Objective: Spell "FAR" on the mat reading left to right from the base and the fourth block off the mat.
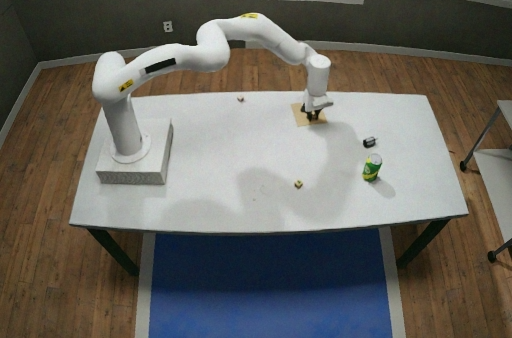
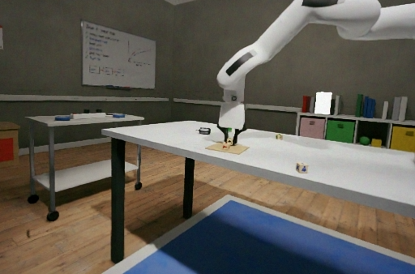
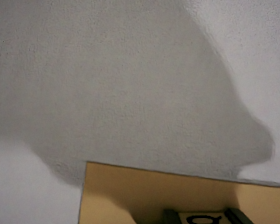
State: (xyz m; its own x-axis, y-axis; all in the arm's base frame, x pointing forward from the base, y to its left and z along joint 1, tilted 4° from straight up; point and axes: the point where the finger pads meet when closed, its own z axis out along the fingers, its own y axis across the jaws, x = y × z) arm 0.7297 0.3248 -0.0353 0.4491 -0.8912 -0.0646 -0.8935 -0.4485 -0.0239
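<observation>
My gripper is now 40 mm to the right of the tan mat, 30 mm above it and 20 mm past it. The rest, counted from my hand: green soda can: 270 mm to the right, 260 mm ahead, 30 mm above; small black object: 270 mm ahead, 100 mm to the right, 10 mm below.
</observation>
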